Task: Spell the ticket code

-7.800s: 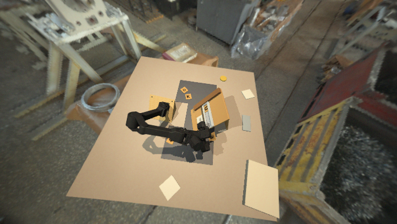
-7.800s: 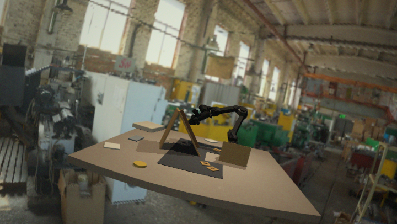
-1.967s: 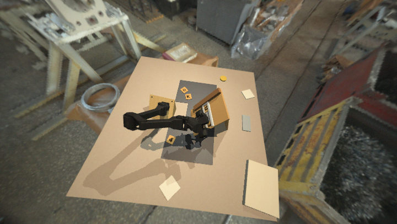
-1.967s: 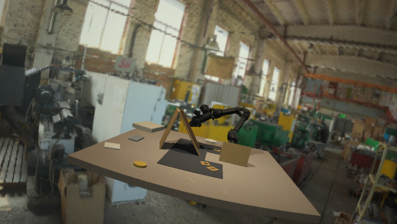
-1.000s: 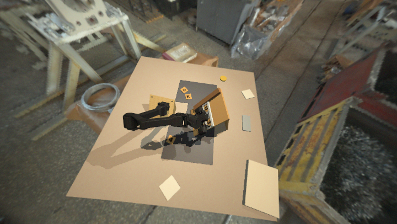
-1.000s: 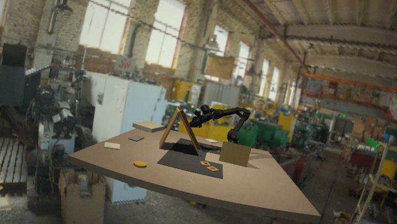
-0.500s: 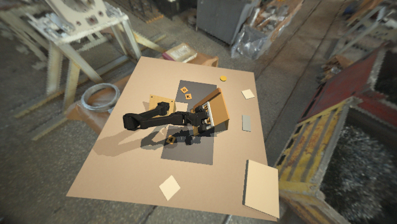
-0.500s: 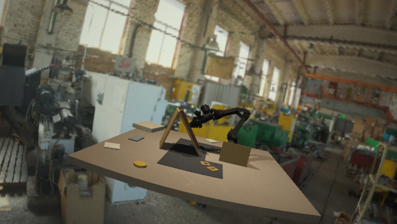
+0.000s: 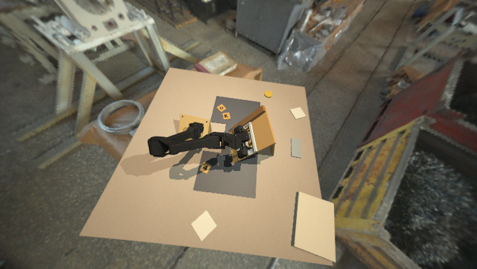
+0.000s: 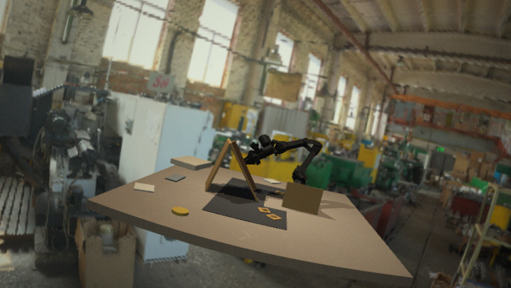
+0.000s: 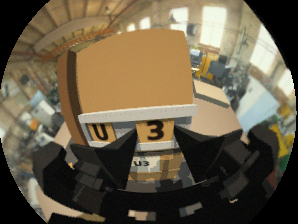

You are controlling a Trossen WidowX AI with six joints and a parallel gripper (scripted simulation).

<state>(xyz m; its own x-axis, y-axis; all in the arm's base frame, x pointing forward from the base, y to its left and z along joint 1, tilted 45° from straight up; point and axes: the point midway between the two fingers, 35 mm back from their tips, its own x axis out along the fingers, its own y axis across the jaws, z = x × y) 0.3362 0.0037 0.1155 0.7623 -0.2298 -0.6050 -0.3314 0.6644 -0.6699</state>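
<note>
Now: gripper tip 30 mm past the orange tile marked u and 90 mm to the right of it. The rest, counted from my gripper tip: letter tile (right at my gripper tip); then white ticket (60 mm behind, 10 mm to the left, 80 mm below); then dark mat (160 mm behind, 80 mm to the left, 160 mm below).
</note>
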